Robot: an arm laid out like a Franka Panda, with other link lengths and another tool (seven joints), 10 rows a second.
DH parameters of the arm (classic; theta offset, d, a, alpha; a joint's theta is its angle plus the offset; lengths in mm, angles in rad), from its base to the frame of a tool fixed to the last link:
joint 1: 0 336.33 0 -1.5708
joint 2: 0 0 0 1.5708
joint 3: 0 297.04 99.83 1.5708
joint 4: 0 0 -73.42 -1.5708
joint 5: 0 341.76 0 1.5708
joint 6: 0 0 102.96 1.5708
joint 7: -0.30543 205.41 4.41 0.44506
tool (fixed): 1.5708 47.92 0 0
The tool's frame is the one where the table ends.
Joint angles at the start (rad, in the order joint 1, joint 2, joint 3, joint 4, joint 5, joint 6, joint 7):
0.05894 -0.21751 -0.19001 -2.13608 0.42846 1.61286 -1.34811
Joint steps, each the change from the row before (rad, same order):
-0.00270 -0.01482 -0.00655 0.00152 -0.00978 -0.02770 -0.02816
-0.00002 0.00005 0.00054 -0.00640 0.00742 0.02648 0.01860
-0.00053 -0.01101 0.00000 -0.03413 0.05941 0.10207 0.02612
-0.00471 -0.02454 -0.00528 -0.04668 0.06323 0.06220 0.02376
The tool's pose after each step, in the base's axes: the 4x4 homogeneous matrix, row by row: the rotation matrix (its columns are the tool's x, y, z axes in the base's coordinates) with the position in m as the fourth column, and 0 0 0 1 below. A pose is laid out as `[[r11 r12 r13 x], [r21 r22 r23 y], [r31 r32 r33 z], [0 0 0 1]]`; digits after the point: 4 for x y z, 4 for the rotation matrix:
[[0.7725 -0.1477 -0.6176 0.3937], [0.1862 -0.8771 0.4427 0.0486], [-0.6071 -0.4570 -0.6501 0.3687], [0 0 0 1]]
[[0.7826 -0.1691 -0.5991 0.3991], [0.1620 -0.8739 0.4582 0.0492], [-0.6010 -0.4557 -0.6566 0.3672], [0 0 0 1]]
[[0.8276 -0.2175 -0.5175 0.4187], [0.1077 -0.8432 0.5267 0.0551], [-0.5509 -0.4916 -0.6744 0.3662], [0 0 0 1]]
[[0.8469 -0.2730 -0.4562 0.4251], [0.0646 -0.7989 0.5980 0.0597], [-0.5277 -0.5359 -0.6590 0.3671], [0 0 0 1]]

